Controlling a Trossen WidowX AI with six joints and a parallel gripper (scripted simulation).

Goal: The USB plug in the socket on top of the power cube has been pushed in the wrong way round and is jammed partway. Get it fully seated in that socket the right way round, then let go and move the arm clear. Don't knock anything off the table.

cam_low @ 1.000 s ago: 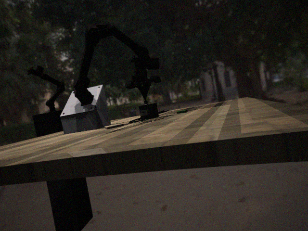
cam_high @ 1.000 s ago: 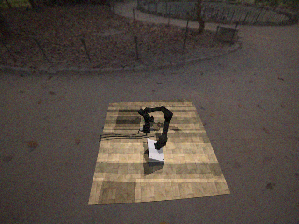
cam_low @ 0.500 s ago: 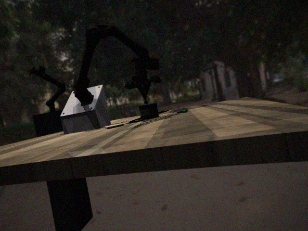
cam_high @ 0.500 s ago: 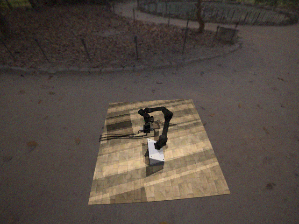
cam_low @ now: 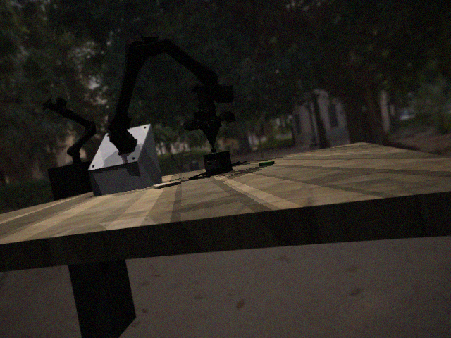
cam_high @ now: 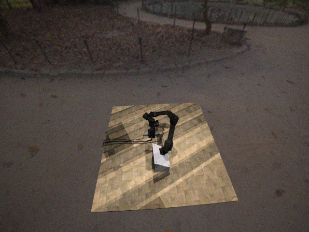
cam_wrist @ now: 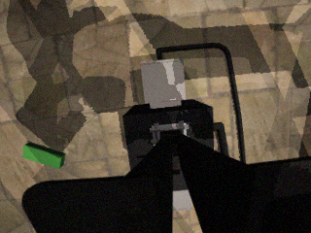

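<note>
Right now my gripper tip is 20 mm above the USB plug. Also, from my gripper tip: green piece 180 mm ahead, 20 mm to the left, 100 mm below.
</note>
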